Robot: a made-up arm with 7 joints. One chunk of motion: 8 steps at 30 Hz.
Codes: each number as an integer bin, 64 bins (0 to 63) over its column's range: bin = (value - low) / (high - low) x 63, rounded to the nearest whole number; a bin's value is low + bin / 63 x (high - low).
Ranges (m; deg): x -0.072..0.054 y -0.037..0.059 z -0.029..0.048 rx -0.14..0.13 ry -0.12..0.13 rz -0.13..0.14
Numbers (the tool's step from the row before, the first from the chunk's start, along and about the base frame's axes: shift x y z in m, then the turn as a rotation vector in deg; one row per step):
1: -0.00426 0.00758 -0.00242 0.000 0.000 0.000
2: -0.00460 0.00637 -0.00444 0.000 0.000 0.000
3: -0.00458 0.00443 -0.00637 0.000 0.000 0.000
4: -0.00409 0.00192 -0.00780 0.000 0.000 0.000
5: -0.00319 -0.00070 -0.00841 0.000 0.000 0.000
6: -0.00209 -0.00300 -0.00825 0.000 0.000 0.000
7: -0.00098 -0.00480 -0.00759 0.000 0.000 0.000
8: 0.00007 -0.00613 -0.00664 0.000 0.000 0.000
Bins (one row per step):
1: 34 29 22 33 30 30
2: 34 28 20 33 30 30
3: 34 27 19 33 30 30
4: 34 26 17 33 30 30
5: 34 24 17 33 30 30
6: 35 22 17 33 30 30
7: 36 21 18 33 30 30
8: 36 20 18 33 30 30

